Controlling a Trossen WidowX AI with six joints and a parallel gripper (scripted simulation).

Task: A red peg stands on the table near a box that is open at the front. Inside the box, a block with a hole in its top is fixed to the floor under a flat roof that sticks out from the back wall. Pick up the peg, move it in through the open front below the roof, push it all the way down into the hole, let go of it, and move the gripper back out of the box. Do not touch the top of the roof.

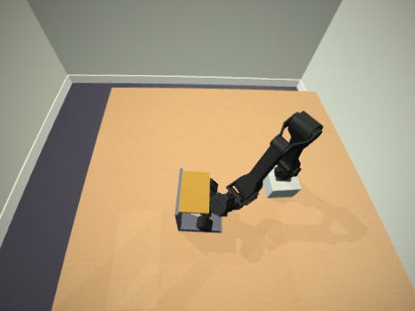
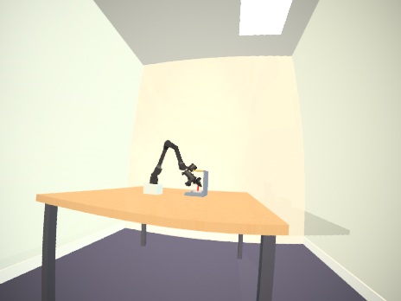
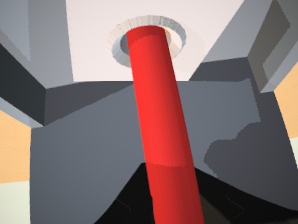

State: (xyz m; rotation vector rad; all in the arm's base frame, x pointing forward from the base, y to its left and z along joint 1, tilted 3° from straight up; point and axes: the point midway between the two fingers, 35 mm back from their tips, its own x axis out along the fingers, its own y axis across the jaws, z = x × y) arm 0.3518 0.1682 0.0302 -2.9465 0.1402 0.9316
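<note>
Now: the grey back wall 40 mm ahead of my gripper tip and 40 mm above it. Round my gripper tip: red peg: 30 mm behind, 10 mm below; then roof: 140 mm above, 20 mm behind.
</note>
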